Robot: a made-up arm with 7 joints. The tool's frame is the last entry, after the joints. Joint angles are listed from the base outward.
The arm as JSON. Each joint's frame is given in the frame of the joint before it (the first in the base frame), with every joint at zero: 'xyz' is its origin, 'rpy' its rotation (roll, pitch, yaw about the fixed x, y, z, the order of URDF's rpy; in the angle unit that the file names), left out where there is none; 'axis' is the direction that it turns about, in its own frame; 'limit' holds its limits. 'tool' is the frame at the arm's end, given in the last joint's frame.
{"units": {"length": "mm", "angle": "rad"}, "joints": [
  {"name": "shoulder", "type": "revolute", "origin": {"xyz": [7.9, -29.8, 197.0], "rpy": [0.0, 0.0, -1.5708]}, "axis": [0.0, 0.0, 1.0], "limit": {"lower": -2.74, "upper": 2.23}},
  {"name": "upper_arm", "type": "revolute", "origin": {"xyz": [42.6, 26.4, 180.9], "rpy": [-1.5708, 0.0, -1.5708]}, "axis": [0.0, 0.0, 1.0], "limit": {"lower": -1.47, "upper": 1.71}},
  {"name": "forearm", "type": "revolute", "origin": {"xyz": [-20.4, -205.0, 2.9], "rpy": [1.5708, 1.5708, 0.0]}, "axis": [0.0, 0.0, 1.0], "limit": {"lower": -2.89, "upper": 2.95}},
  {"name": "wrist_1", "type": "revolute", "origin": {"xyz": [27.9, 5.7, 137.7], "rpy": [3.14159, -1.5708, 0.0]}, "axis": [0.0, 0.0, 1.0], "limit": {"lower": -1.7, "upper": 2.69}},
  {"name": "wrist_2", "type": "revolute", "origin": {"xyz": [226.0, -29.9, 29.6], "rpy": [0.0, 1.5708, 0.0]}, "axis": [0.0, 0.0, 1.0], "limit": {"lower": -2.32, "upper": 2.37}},
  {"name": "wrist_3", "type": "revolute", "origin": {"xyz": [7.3, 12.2, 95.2], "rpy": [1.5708, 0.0, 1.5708]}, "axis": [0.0, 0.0, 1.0], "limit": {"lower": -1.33, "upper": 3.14}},
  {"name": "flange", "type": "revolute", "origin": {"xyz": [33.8, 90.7, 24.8], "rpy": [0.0, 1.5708, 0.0]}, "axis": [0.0, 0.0, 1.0], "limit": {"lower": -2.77, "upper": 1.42}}
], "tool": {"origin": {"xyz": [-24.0, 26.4, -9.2], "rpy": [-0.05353, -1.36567, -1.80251]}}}
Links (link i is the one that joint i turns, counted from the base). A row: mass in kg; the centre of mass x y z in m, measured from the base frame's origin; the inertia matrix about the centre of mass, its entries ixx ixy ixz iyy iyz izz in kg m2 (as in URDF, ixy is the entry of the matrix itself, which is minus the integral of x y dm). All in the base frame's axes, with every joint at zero. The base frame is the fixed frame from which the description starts. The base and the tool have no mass.
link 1: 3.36; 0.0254 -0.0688 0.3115; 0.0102 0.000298 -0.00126 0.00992 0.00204 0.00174
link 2: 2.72; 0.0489 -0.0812 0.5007; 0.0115 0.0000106 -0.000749 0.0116 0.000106 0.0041
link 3: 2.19; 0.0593 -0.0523 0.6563; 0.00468 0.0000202 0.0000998 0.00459 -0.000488 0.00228
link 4: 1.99; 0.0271 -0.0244 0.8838; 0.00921 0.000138 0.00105 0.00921 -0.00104 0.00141
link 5: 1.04; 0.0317 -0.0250 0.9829; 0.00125 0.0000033 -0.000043 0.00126 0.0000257 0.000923
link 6: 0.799; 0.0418 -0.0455 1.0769; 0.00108 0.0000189 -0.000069 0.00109 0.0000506 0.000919
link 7: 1.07; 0.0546 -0.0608 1.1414; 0.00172 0 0 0.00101 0 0.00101
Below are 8 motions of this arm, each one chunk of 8 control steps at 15 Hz.
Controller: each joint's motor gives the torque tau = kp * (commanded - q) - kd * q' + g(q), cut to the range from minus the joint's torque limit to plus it. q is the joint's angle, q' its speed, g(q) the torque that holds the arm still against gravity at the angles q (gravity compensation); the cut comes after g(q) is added. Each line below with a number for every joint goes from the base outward.
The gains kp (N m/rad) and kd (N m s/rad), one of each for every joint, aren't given. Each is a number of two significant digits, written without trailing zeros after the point. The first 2 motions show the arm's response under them.
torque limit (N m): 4.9 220 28 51 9.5 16 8.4
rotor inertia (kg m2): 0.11 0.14 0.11 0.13 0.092 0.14 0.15
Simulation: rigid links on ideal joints. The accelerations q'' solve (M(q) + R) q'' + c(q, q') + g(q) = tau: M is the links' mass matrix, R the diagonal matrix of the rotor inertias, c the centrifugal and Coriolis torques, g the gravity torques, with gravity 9.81 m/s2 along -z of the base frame. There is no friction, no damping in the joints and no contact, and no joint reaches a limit. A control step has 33 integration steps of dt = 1/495 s. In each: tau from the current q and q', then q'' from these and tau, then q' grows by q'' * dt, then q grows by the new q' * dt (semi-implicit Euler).
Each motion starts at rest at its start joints. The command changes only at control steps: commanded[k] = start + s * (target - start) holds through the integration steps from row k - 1 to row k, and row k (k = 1, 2, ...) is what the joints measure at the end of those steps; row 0 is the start. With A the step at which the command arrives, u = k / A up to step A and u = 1 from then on. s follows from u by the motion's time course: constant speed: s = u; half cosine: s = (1 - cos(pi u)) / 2; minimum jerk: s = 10 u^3 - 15 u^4 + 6 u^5; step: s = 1 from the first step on.
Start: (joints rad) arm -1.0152 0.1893 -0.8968 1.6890 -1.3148 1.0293 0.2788
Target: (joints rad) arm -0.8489 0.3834 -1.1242 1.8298 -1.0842 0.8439 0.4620
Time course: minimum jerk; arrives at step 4
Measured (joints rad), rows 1 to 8:
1: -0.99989 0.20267 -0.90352 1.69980 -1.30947 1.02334 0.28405
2: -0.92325 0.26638 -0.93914 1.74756 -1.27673 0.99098 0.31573
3: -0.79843 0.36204 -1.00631 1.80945 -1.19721 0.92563 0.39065
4: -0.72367 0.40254 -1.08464 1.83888 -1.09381 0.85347 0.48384
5: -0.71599 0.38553 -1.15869 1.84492 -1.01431 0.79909 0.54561
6: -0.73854 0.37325 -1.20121 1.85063 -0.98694 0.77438 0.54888
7: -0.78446 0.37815 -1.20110 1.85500 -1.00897 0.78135 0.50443
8: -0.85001 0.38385 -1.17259 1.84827 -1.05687 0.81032 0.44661
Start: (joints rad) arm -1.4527 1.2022 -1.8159 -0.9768 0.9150 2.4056 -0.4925
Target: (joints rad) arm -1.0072 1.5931 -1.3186 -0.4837 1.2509 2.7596 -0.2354
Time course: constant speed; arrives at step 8
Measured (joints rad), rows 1 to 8:
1: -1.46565 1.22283 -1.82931 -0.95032 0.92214 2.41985 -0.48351
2: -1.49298 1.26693 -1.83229 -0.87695 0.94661 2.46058 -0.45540
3: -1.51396 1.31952 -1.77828 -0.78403 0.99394 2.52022 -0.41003
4: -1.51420 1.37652 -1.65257 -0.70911 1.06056 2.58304 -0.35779
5: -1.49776 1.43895 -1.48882 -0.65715 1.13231 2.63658 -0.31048
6: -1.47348 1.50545 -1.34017 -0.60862 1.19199 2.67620 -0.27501
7: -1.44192 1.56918 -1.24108 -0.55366 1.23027 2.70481 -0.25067
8: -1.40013 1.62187 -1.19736 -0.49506 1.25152 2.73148 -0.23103
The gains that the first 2 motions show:
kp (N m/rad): 11 310 31 89 13 20 22
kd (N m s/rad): 0.6 11 0.62 2 0.45 0.64 0.54
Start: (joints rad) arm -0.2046 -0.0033 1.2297 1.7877 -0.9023 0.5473 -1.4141
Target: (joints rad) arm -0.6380 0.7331 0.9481 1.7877 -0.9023 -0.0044 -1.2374
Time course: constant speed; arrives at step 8
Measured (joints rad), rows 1 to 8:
1: -0.20961 0.06258 1.18180 1.79702 -0.90225 0.52857 -1.40789
2: -0.23715 0.17200 1.12241 1.80406 -0.90212 0.46839 -1.38833
3: -0.29538 0.27261 1.09716 1.79309 -0.90169 0.37243 -1.35679
4: -0.36766 0.36422 1.08580 1.77503 -0.90196 0.26551 -1.32065
5: -0.43517 0.45647 1.06173 1.76844 -0.90409 0.17174 -1.28826
6: -0.49344 0.54886 1.02213 1.77732 -0.90677 0.10049 -1.26442
7: -0.54922 0.63928 0.97582 1.79177 -0.90683 0.04551 -1.24849
8: -0.60969 0.72890 0.92883 1.80029 -0.90259 -0.00646 -1.23568

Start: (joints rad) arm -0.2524 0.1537 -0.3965 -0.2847 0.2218 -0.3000 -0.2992
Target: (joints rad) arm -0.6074 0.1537 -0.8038 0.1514 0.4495 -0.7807 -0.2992
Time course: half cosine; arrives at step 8
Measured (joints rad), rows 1 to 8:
1: -0.25414 0.15686 -0.40301 -0.27647 0.22364 -0.30379 -0.29922
2: -0.26304 0.16660 -0.42997 -0.24508 0.23217 -0.32314 -0.29928
3: -0.28905 0.17830 -0.48692 -0.18583 0.25372 -0.37266 -0.29938
4: -0.34553 0.18225 -0.57256 -0.10512 0.29481 -0.45964 -0.29980
5: -0.43819 0.17139 -0.67259 -0.01213 0.35964 -0.57787 -0.30090
6: -0.54474 0.14770 -0.76154 0.08571 0.44143 -0.70761 -0.30241
7: -0.62408 0.12414 -0.82220 0.18015 0.51373 -0.82091 -0.30310
8: -0.66000 0.11136 -0.85576 0.24508 0.54305 -0.89058 -0.30198

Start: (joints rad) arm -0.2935 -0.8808 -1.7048 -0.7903 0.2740 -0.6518 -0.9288
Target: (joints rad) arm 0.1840 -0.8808 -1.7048 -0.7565 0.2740 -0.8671 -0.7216
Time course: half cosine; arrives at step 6
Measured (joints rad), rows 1 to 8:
1: -0.29211 -0.88088 -1.70549 -0.78854 0.27406 -0.65571 -0.92477
2: -0.28547 -0.88115 -1.70871 -0.78108 0.27452 -0.67479 -0.90520
3: -0.26975 -0.88153 -1.71563 -0.76643 0.27594 -0.72015 -0.85937
4: -0.24416 -0.88188 -1.72462 -0.74887 0.27867 -0.79083 -0.78956
5: -0.21094 -0.88213 -1.73167 -0.73598 0.28209 -0.86959 -0.71470
6: -0.17323 -0.88232 -1.73303 -0.73349 0.28462 -0.92883 -0.66300
7: -0.13193 -0.88264 -1.72846 -0.73989 0.28499 -0.94707 -0.65425
8: -0.08490 -0.88314 -1.72188 -0.74724 0.28348 -0.92450 -0.68417

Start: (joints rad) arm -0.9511 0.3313 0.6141 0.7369 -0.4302 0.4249 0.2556
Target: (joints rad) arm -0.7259 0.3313 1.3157 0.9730 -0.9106 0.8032 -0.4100
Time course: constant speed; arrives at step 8
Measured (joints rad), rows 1 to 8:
1: -0.94549 0.32969 0.63698 0.74888 -0.44736 0.43842 0.23180
2: -0.93155 0.32459 0.70877 0.78364 -0.49799 0.47828 0.15735
3: -0.91770 0.31749 0.82269 0.83482 -0.57429 0.53787 0.03813
4: -0.91345 0.31430 0.95141 0.88742 -0.65821 0.60193 -0.09730
5: -0.91726 0.31910 1.07114 0.92634 -0.73629 0.65954 -0.21768
6: -0.91555 0.32814 1.17451 0.94733 -0.80436 0.70900 -0.30635
7: -0.89361 0.33444 1.26448 0.96104 -0.86413 0.75427 -0.36709
8: -0.84692 0.33512 1.34472 0.98104 -0.91881 0.79922 -0.41785

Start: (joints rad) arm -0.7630 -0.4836 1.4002 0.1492 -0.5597 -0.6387 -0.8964
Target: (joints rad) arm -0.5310 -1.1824 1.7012 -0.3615 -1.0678 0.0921 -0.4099
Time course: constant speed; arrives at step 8
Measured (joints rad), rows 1 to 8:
1: -0.73853 -0.51010 1.43081 0.10764 -0.56194 -0.61303 -0.87983
2: -0.69152 -0.58252 1.49442 0.01889 -0.58064 -0.52907 -0.82792
3: -0.65877 -0.69236 1.54128 -0.06274 -0.63645 -0.39055 -0.74383
4: -0.64338 -0.82151 1.56140 -0.11981 -0.74009 -0.23684 -0.64537
5: -0.62563 -0.94178 1.59641 -0.17865 -0.87147 -0.11207 -0.55413
6: -0.60108 -1.03542 1.66391 -0.25034 -0.99114 -0.03177 -0.48460
7: -0.57901 -1.11054 1.72828 -0.31991 -1.07212 0.02048 -0.43707
8: -0.56313 -1.18637 1.75484 -0.37699 -1.11391 0.07234 -0.39989

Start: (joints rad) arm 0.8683 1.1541 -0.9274 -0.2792 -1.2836 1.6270 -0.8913
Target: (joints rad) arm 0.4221 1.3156 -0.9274 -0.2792 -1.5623 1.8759 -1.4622
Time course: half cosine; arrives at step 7
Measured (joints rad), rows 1 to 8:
1: 0.86697 1.15782 -0.93125 -0.27632 -1.28739 1.63062 -0.89947
2: 0.86185 1.17255 -0.94416 -0.26765 -1.30650 1.64766 -0.93979
3: 0.85178 1.20090 -0.96133 -0.25781 -1.35348 1.68735 -1.03702
4: 0.83647 1.23854 -0.96898 -0.25432 -1.42966 1.75002 -1.19247
5: 0.81487 1.27824 -0.95678 -0.25892 -1.51984 1.82445 -1.37496
6: 0.78589 1.31220 -0.92563 -0.26883 -1.59742 1.89109 -1.53174
7: 0.74969 1.33297 -0.88633 -0.28163 -1.63613 1.92960 -1.61138
8: 0.70613 1.33882 -0.85749 -0.29195 -1.62513 1.93055 -1.59393

